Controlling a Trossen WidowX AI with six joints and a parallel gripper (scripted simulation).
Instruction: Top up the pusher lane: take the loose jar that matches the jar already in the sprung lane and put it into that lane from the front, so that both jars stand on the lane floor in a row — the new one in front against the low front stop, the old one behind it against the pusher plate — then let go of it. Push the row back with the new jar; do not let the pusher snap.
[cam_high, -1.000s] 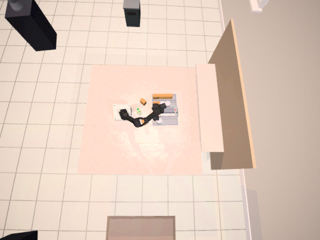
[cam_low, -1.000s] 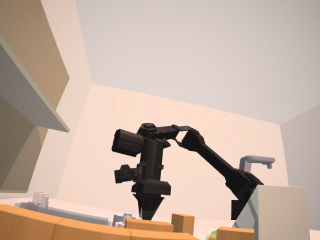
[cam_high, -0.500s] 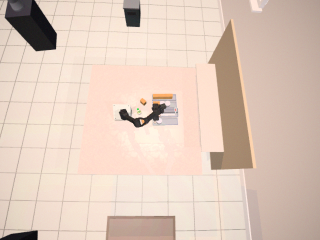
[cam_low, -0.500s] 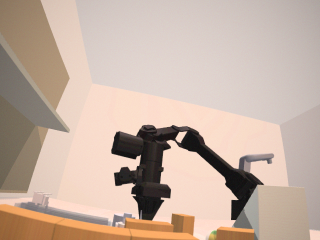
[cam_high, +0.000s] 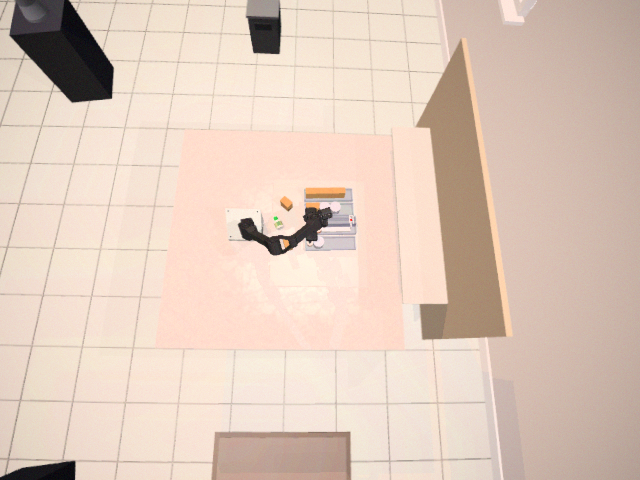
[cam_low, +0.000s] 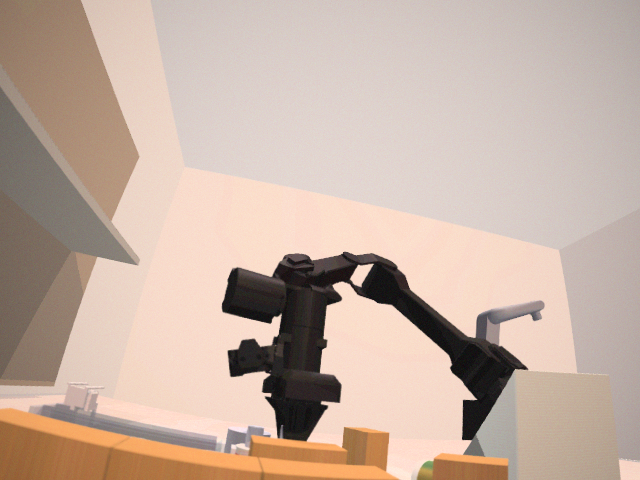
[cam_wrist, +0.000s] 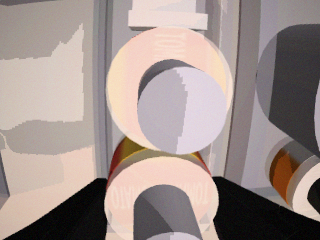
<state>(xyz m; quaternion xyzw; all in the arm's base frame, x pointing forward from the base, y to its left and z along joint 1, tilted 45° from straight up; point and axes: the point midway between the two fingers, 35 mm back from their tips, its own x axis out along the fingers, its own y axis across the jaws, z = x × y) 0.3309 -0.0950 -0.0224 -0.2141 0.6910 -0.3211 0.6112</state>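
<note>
My gripper tip is 140 mm short of the grey lane rack, 20 mm above it and 10 mm to the right of it. Also, from my gripper tip: white pusher plate 150 mm ahead, 10 mm to the left, 10 mm above.
</note>
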